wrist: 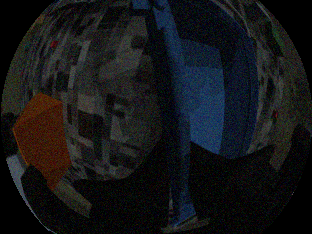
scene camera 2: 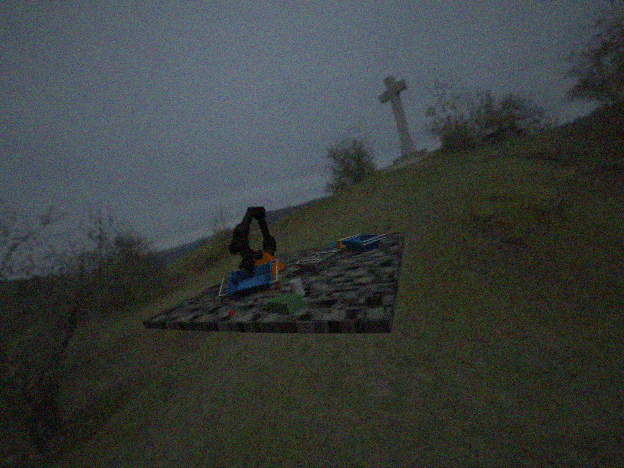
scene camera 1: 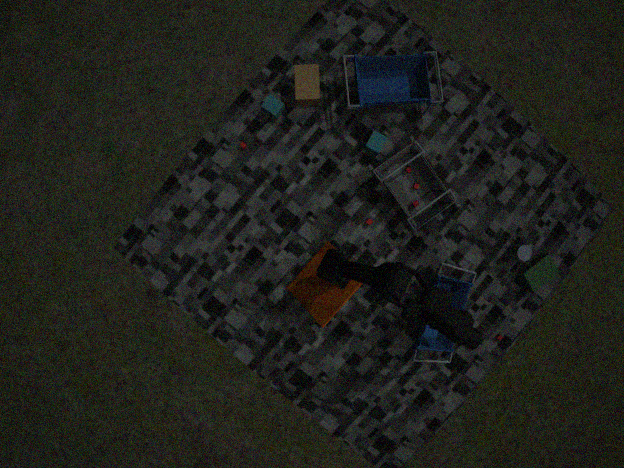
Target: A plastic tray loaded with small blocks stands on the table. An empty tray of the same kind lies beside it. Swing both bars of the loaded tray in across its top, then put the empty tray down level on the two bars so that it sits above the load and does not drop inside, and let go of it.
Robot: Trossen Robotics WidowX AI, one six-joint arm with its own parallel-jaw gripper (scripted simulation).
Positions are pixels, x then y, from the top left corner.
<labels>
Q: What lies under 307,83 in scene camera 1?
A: A tan block.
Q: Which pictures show the blue tray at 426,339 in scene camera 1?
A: The wrist view, scene camera 2 and scene camera 1: all of them.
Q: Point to a blue tray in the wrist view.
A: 206,76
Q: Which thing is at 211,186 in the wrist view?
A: My gripper.
</labels>
